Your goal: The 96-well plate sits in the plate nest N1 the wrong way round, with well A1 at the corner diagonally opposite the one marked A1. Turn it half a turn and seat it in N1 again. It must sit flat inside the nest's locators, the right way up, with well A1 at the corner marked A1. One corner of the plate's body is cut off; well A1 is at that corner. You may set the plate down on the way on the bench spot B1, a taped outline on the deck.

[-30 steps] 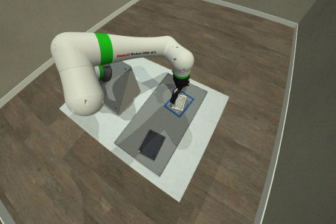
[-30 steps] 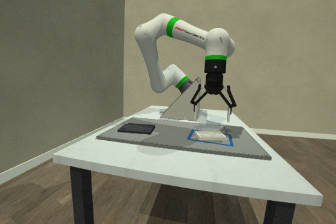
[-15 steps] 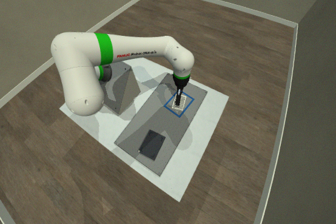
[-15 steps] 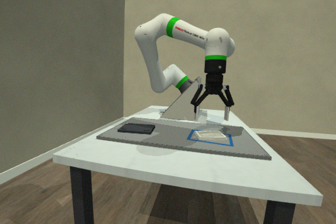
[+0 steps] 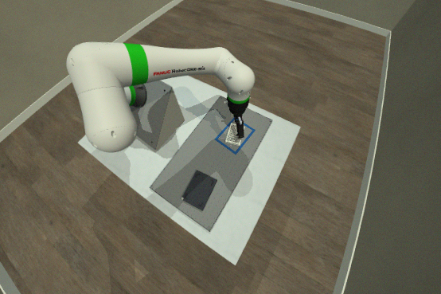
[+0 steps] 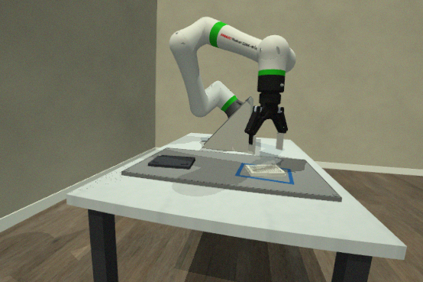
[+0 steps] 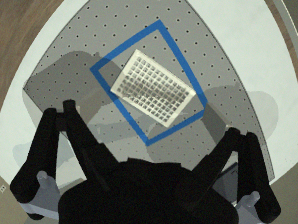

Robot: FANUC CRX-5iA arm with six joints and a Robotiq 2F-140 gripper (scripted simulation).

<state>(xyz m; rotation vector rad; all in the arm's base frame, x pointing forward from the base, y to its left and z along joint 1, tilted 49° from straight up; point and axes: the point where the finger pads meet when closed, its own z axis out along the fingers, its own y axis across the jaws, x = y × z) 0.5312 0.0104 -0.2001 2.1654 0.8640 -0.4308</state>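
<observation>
My gripper is now 8 cm above the white 96-well plate. From my hand the other things lie so: white A1 corner mark (3 cm behind, 44 cm to the right, 8 cm below); then dark plate nest N1 (1 cm ahead, 36 cm to the right, 8 cm below).
</observation>
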